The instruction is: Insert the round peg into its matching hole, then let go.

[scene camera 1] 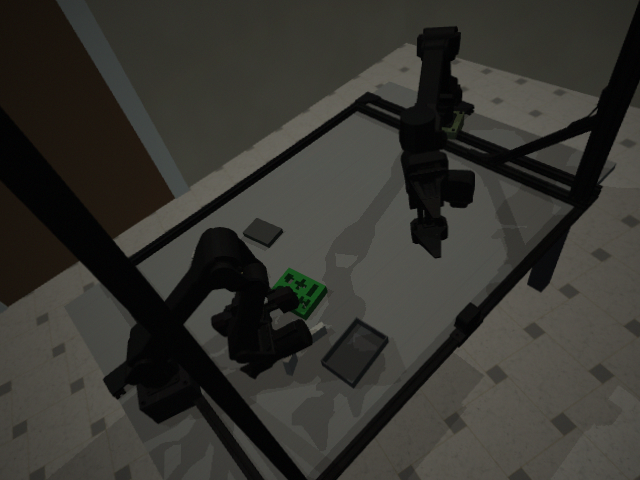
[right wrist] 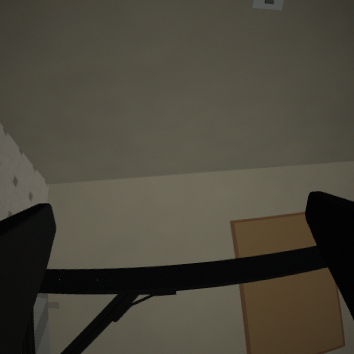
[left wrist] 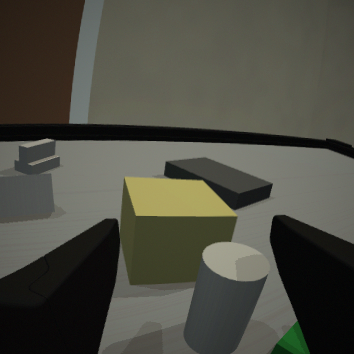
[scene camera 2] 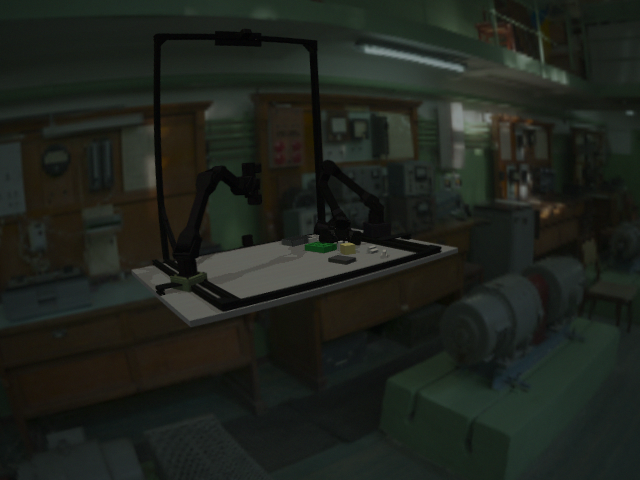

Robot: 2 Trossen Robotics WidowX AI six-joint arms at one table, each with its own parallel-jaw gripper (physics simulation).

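Note:
The grey round peg point(left wrist: 225, 300) stands between the fingers of my left gripper point(left wrist: 196, 229), close to its lower right finger and clear of both; it looks slightly tilted. That gripper is partly open and empty. A corner of the green board point(left wrist: 295, 342) point(scene camera 1: 317, 291) point(scene camera 2: 320, 247) shows to the right of the peg's foot. The peg's foot is cut off by the view's lower edge. In scene camera 1 my left arm hides part of the board; its round hole cannot be made out. My right gripper point(right wrist: 182, 211) point(scene camera 1: 439, 235) point(scene camera 2: 253, 183) is open and empty, high above the table.
A yellow block point(left wrist: 185, 240) point(scene camera 2: 347, 248) stands behind the peg, with a dark flat block point(left wrist: 220, 180) point(scene camera 1: 262, 232) point(scene camera 2: 342, 259) beyond. A stepped grey piece point(left wrist: 37, 156) lies at the left. A tray point(scene camera 1: 372, 328) and a pale piece point(scene camera 1: 318, 329) lie near the board.

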